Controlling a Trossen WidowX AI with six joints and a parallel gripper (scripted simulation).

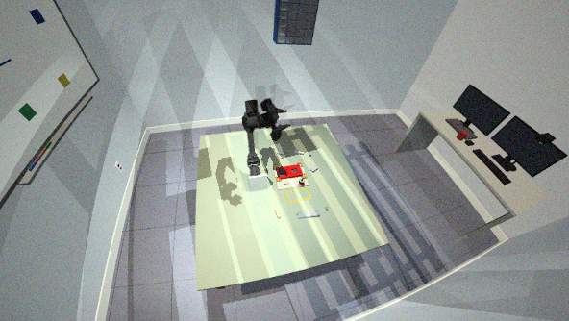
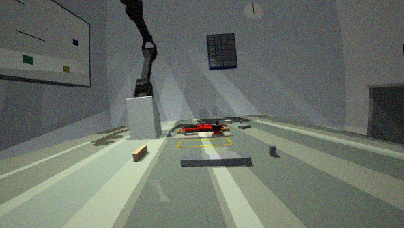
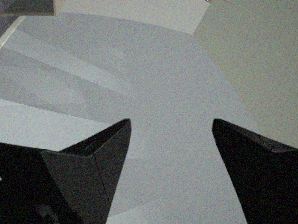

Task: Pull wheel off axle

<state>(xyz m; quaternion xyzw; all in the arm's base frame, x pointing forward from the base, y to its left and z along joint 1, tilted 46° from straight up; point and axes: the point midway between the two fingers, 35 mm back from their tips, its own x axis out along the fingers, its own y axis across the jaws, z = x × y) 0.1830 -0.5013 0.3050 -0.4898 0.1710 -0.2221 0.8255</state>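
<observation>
Right now the black disc is 21 cm ahead of my gripper tip, 14 cm to the left of it and 72 cm below it. The rest, counted from my gripper tip: brown block 2 cm behind, 9 cm to the right, 75 cm below; then upright axle 21 cm ahead, 14 cm to the left, 72 cm below.
</observation>
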